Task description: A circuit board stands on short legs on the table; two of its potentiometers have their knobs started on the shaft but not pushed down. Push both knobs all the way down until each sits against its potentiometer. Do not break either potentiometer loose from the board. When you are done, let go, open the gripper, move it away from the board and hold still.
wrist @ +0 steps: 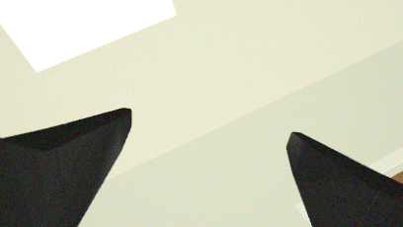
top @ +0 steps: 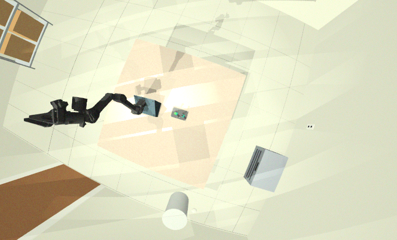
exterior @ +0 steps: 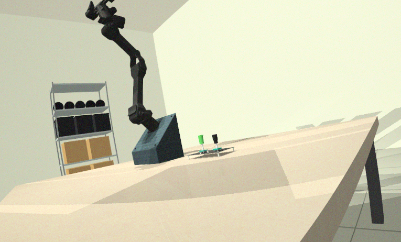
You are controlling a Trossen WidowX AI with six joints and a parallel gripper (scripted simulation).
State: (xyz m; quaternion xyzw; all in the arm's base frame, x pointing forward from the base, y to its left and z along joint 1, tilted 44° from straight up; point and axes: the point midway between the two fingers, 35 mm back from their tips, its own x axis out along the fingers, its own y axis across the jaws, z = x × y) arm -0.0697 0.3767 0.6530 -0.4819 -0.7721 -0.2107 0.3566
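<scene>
My gripper tip is now 86 cm above the green knob, 41 cm short of it and 15 cm to the right of it. Also, from my gripper tip: teal potentiometer 88 cm below, 48 cm ahead, 15 cm to the left.
</scene>
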